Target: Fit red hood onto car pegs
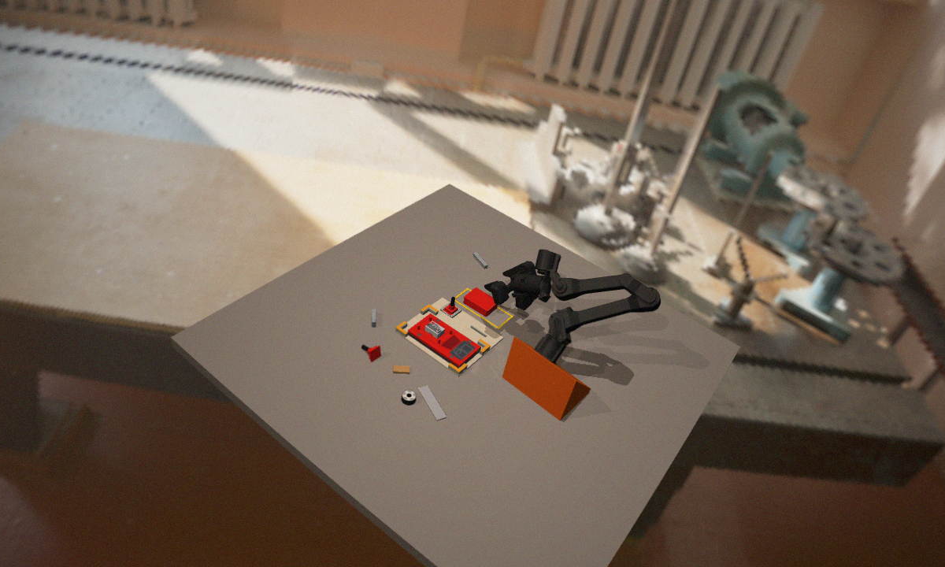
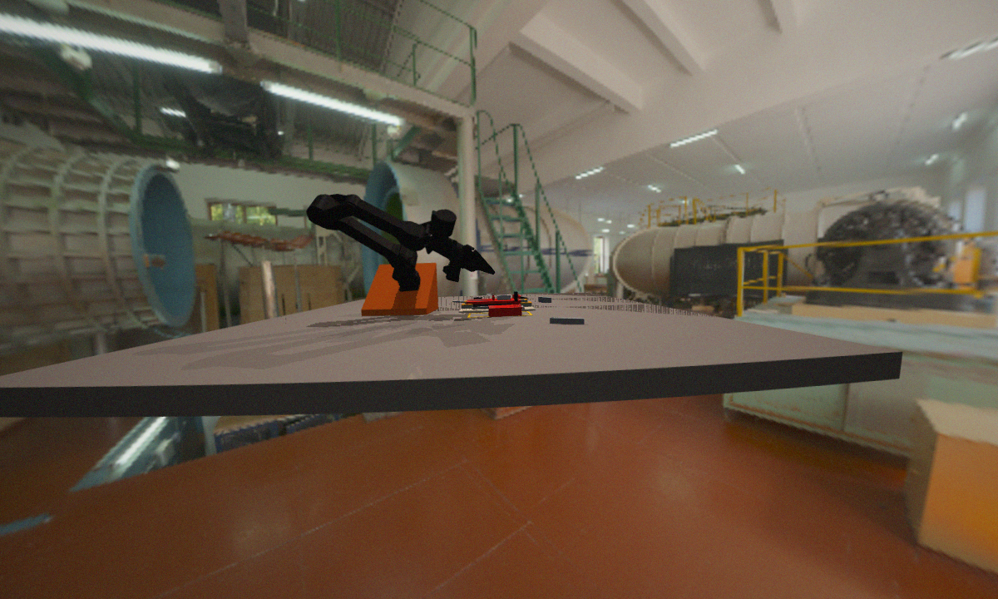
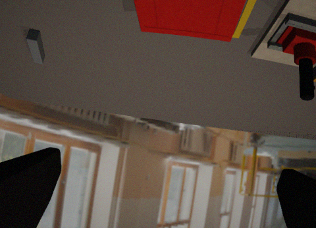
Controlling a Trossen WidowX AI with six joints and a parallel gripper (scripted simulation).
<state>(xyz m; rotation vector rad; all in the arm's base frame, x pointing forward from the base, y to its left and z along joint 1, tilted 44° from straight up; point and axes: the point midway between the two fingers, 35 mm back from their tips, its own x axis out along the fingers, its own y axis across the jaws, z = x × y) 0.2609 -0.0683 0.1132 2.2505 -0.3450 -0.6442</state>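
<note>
Right now my gripper tip is 30 mm short of the red hood and 110 mm above it. Also, from my gripper tip: jig: 10 mm ahead, 200 mm to the left, 120 mm below; then grey engine block: 40 mm ahead, 230 mm to the left, 100 mm below.
</note>
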